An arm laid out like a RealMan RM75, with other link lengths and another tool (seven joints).
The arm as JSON. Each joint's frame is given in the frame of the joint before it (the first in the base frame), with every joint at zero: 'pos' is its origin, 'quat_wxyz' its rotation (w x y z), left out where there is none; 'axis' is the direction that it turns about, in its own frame. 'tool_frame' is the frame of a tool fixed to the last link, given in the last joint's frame.
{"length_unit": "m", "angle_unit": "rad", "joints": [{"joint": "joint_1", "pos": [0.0, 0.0, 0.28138], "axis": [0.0, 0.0, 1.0]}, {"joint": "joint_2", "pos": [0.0, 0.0, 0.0], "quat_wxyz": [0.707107, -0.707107, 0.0, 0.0], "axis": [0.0, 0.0, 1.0]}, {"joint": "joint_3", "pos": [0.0, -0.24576, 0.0], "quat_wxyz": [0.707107, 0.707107, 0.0, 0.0], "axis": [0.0, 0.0, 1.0]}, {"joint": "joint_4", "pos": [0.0, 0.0, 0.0], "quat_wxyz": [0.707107, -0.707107, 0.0, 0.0], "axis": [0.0, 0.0, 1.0]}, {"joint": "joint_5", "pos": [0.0, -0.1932, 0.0], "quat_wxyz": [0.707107, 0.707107, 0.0, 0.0], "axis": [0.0, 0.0, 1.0]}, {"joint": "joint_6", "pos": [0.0, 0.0, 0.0], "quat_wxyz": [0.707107, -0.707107, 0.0, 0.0], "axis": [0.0, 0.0, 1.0]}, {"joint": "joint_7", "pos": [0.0, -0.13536, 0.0], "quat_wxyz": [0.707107, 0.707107, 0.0, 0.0], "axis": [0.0, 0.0, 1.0]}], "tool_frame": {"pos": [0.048, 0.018, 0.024], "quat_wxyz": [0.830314, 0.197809, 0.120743, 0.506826]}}
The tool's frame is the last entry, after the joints.
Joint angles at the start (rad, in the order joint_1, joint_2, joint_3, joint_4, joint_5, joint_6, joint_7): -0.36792, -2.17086, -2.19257, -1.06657, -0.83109, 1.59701, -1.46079
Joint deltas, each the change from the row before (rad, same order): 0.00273, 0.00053, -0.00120, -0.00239, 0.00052, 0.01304, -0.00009; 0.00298, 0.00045, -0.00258, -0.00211, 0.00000, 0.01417, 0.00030; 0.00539, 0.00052, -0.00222, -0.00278, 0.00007, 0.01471, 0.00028; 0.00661, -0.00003, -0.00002, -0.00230, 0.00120, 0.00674, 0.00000; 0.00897, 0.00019, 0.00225, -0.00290, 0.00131, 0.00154, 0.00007; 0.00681, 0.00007, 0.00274, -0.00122, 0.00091, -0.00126, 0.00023; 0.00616, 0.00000, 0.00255, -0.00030, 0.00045, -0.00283, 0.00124; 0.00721, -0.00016, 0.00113, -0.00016, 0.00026, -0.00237, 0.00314; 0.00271, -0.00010, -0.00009, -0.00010, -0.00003, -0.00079, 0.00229; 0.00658, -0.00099, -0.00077, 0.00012, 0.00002, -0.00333, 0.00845; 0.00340, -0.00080, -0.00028, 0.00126, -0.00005, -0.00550, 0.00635; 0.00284, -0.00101, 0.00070, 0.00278, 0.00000, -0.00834, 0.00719; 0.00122, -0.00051, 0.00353, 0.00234, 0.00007, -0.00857, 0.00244; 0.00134, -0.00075, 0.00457, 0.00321, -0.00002, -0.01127, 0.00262; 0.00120, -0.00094, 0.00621, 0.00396, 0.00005, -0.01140, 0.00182; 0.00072, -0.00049, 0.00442, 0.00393, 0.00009, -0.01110, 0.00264
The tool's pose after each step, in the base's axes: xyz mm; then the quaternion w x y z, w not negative. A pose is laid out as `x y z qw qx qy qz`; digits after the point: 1 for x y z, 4 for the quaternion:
-207.5 266.0 15.3 0.2799 -0.8753 0.3861 -0.0807
-207.6 263.7 16.2 0.2767 -0.8767 0.3843 -0.0845
-208.2 260.8 17.1 0.2733 -0.8785 0.3818 -0.0880
-209.5 258.6 17.4 0.2714 -0.8801 0.3795 -0.0886
-211.5 256.5 17.4 0.2704 -0.8815 0.3772 -0.0870
-213.2 255.1 17.1 0.2698 -0.8825 0.3755 -0.0854
-214.8 253.9 16.8 0.2698 -0.8832 0.3743 -0.0837
-216.7 252.4 16.5 0.2702 -0.8838 0.3730 -0.0822
-217.4 251.8 16.5 0.2705 -0.8838 0.3729 -0.0817
-219.1 250.4 16.2 0.2718 -0.8832 0.3737 -0.0807
-220.3 250.0 15.8 0.2734 -0.8824 0.3747 -0.0793
-221.5 249.8 14.9 0.2751 -0.8813 0.3762 -0.0776
-222.1 250.1 13.9 0.2759 -0.8808 0.3773 -0.0755
-223.0 250.6 12.5 0.2770 -0.8802 0.3784 -0.0730
-223.6 250.8 10.8 0.2774 -0.8799 0.3793 -0.0707
-224.4 251.3 9.4 0.2783 -0.8793 0.3805 -0.0682

